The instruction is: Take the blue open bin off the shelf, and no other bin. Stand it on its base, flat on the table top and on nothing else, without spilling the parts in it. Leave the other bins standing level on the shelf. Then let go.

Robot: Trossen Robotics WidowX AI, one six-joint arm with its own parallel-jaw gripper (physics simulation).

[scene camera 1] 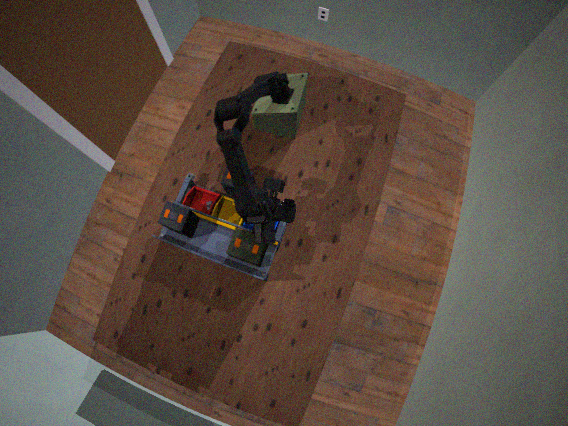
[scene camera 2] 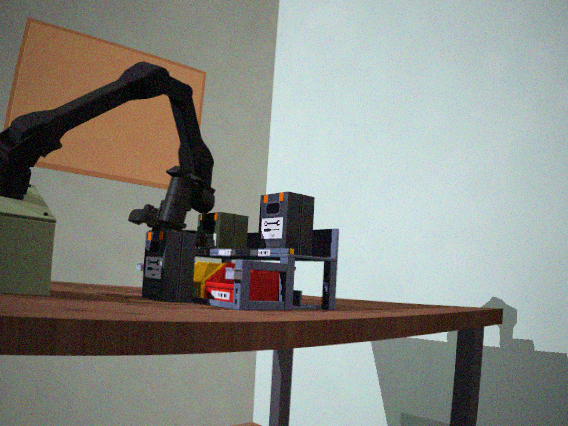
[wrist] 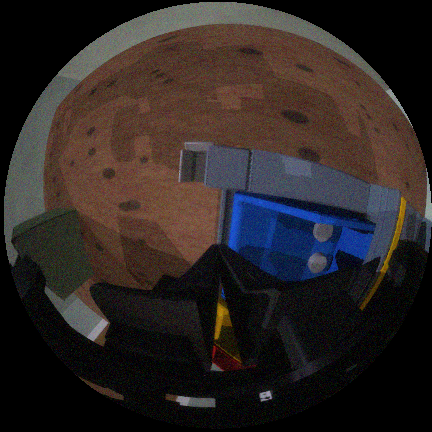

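Note:
The blue bin stands in the right-hand end of the shelf's lower level, partly hidden under the arm. Two round grey parts lie in it. The yellow bin is beside it and the red bin is at the other end; both look level. The grey shelf stands on the table. My gripper is shut and empty, with its fingertips over the edge of the blue bin in the wrist view. In scene camera 2 its tips are hidden behind a dark case.
A dark case and a green case stand on the shelf's top. Another dark case stands on the table in front of the bins. The arm's green pedestal is behind.

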